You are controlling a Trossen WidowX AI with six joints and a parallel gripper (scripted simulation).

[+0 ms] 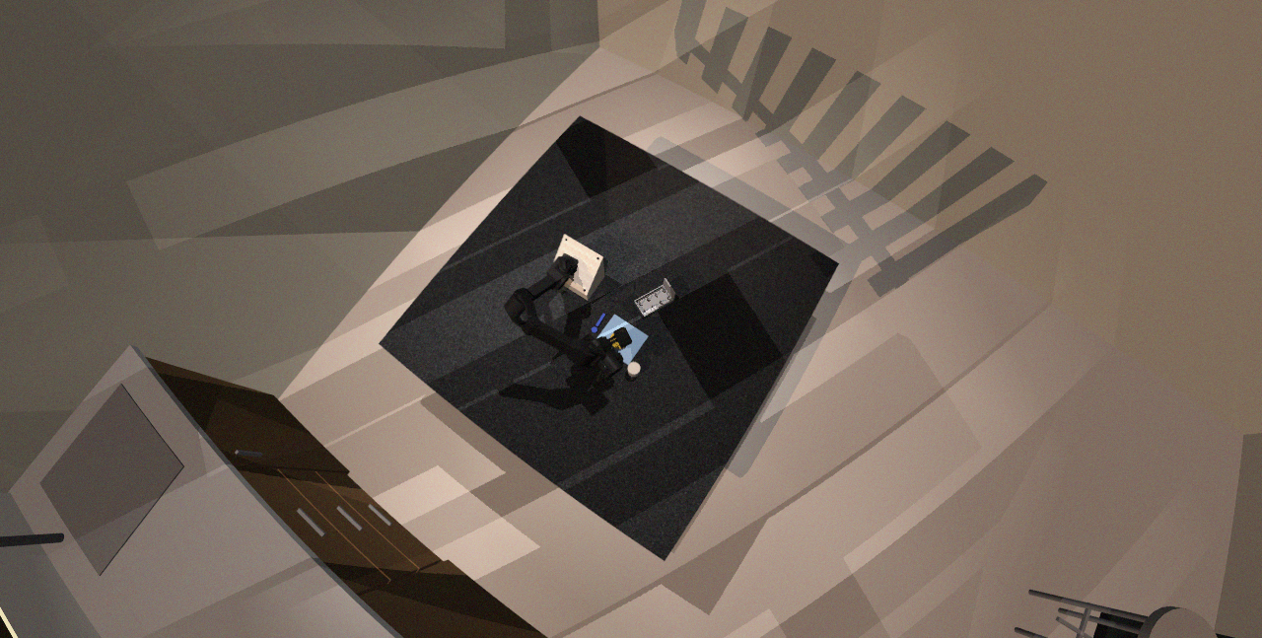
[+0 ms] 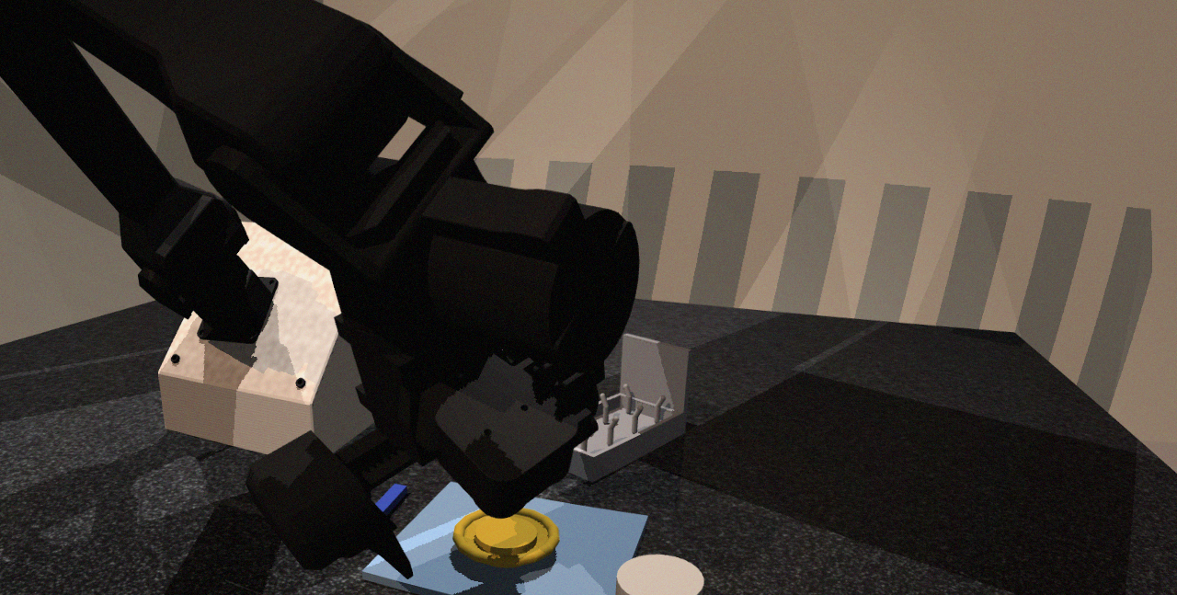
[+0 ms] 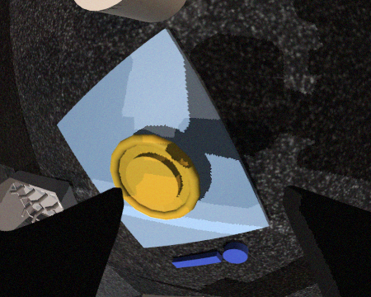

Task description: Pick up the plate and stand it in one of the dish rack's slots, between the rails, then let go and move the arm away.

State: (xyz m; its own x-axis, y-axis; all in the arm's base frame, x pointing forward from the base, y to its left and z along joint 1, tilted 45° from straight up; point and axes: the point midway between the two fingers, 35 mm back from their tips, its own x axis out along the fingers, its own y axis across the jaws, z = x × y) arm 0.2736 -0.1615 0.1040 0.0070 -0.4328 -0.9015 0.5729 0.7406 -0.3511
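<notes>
Right now my gripper tip is 4 cm to the right of the yellow plate, 3 cm above it and 1 cm short of it. Also, from my gripper tip: blue spoon 9 cm behind, 6 cm to the left, 4 cm below; light blue mat 5 cm to the left, 4 cm below, 1 cm ahead; cream cup 11 cm ahead, 3 cm to the right, 2 cm below.
</notes>
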